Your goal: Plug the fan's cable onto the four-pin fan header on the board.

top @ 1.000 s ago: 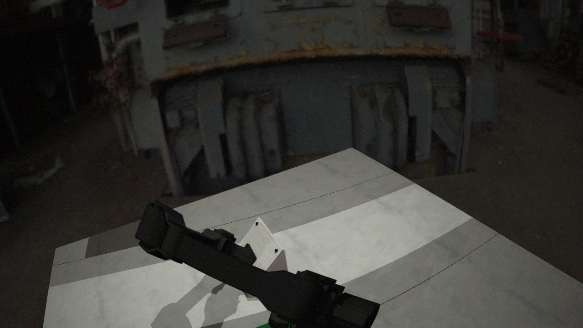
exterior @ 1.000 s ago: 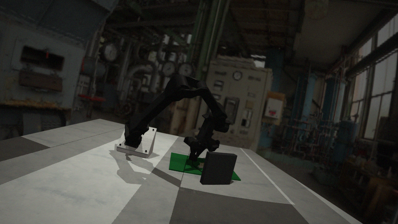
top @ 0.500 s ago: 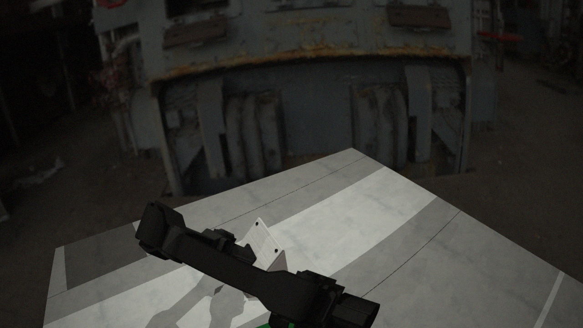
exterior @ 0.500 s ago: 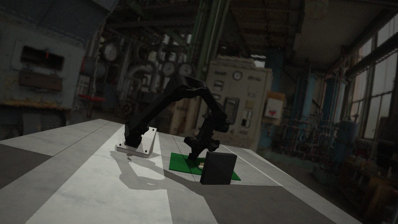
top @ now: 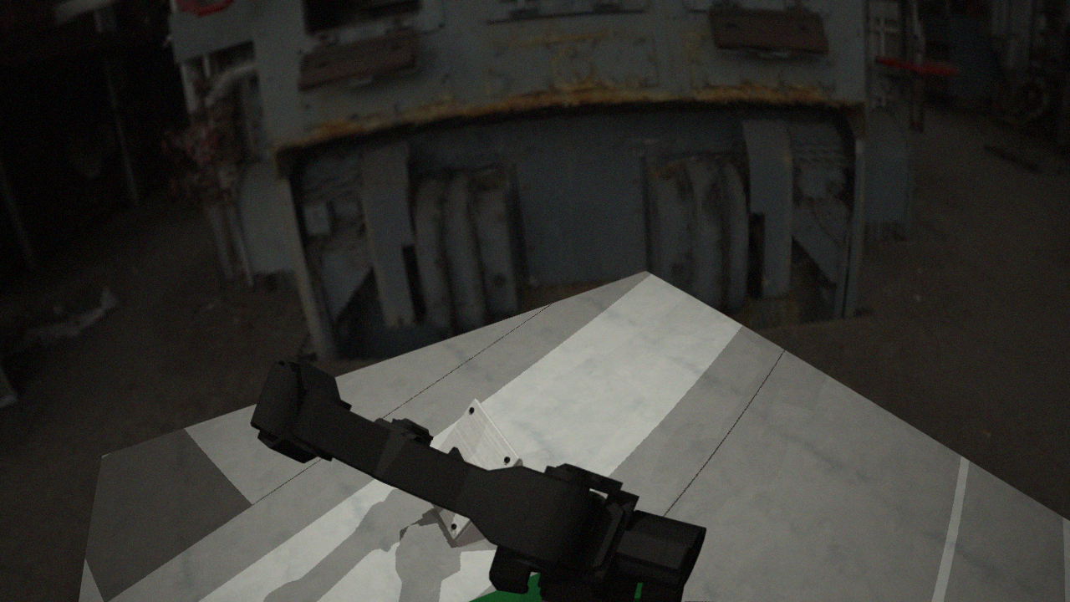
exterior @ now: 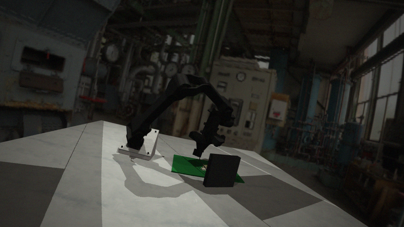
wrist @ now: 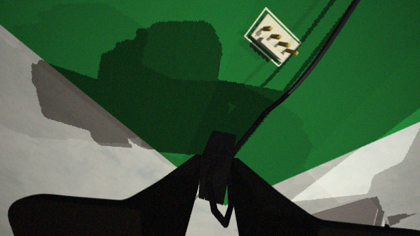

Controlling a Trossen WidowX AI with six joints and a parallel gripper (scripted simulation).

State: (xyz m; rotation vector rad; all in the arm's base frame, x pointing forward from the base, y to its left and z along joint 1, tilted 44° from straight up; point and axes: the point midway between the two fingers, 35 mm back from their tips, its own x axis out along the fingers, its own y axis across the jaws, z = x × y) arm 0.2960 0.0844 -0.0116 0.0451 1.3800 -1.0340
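The green board lies 70 mm below my gripper tip, 40 mm to the right of it and 40 mm ahead of it. Round my gripper tip: black plug 10 mm behind; then fan header 70 mm to the right, 60 mm below, 40 mm ahead; then black fan 210 mm to the right, 80 mm ahead.
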